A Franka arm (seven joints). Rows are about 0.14 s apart.
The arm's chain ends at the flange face. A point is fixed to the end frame.
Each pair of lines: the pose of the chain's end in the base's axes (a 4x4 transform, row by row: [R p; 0 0 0 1], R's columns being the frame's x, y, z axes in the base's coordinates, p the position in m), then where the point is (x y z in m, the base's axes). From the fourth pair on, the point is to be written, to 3 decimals.
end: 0.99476, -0.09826, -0.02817, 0.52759; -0.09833, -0.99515, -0.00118, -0.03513; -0.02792, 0.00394, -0.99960, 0.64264; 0, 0, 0, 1
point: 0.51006 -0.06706 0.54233
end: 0.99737, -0.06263, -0.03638, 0.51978; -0.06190, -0.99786, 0.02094, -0.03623; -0.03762, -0.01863, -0.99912, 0.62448; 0, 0, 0, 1
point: 0.50257 -0.06644 0.52358
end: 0.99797, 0.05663, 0.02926, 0.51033; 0.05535, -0.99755, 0.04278, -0.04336; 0.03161, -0.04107, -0.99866, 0.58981; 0, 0, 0, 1
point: 0.50368 -0.07270 0.48742
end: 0.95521, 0.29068, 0.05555, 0.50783; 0.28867, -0.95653, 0.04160, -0.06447; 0.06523, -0.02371, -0.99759, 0.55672; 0, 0, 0, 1
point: 0.512 -0.095 0.455
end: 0.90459, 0.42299, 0.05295, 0.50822; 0.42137, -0.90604, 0.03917, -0.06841; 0.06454, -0.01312, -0.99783, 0.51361; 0, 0, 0, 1
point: 0.517 -0.099 0.412
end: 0.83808, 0.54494, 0.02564, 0.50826; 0.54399, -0.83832, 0.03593, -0.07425; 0.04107, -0.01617, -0.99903, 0.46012; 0, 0, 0, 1
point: 0.519 -0.105 0.358
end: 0.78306, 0.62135, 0.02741, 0.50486; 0.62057, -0.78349, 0.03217, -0.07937; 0.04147, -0.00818, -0.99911, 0.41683; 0, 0, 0, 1
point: 0.519 -0.109 0.315
